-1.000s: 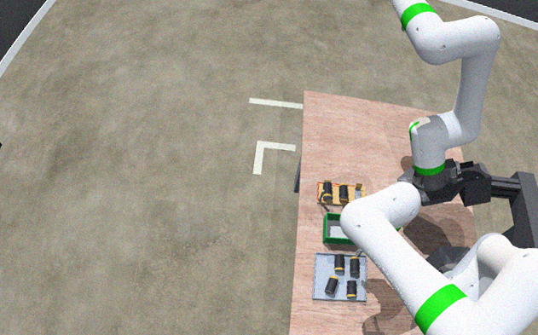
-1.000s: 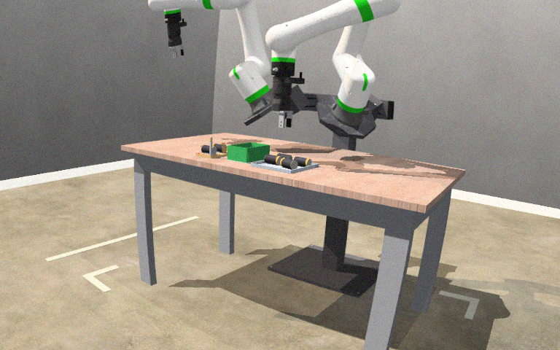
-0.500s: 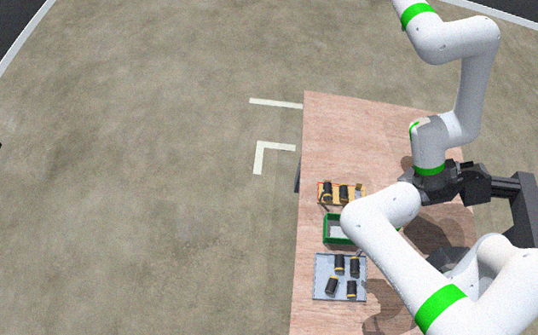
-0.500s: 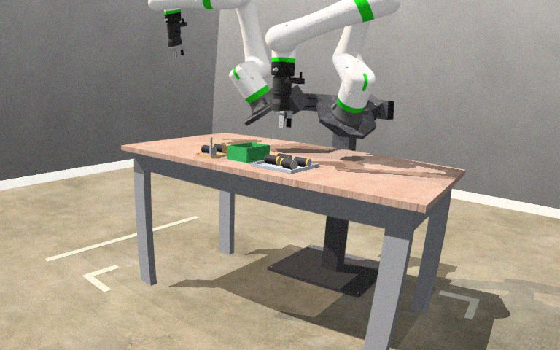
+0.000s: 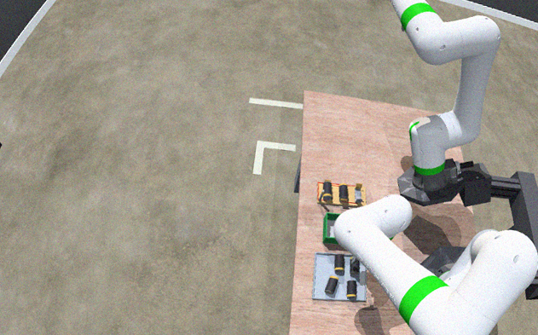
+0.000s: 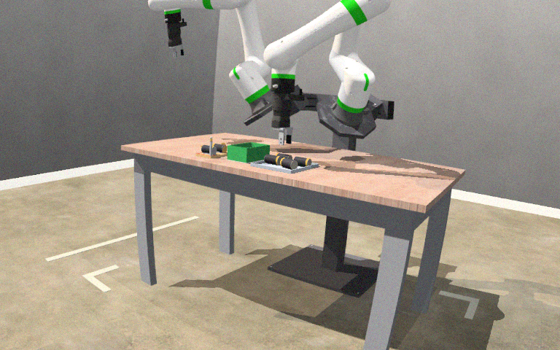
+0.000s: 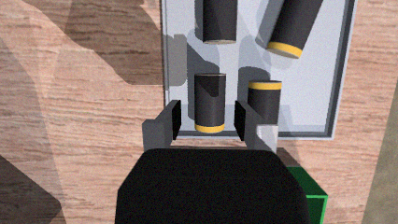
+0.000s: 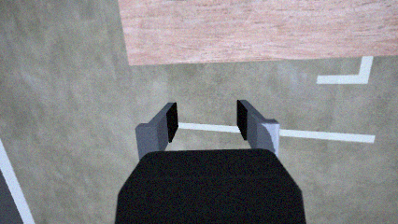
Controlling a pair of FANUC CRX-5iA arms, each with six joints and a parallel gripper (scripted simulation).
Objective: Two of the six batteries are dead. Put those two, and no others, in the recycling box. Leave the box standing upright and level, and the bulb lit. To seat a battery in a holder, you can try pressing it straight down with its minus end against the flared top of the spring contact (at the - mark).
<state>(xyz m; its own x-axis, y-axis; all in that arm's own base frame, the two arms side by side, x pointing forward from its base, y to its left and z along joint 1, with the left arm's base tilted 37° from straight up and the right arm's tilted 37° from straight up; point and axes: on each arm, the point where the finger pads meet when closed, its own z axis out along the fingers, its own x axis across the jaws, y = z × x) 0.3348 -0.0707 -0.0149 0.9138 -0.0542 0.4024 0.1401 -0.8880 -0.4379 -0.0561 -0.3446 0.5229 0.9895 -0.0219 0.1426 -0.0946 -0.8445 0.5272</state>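
Now: the grey tray 60 mm ahead of my left hand, 40 mm to the left of it and 90 mm below it. From my left hand the other things lie so: green recycling box 30 mm ahead, 140 mm to the right, 80 mm below.
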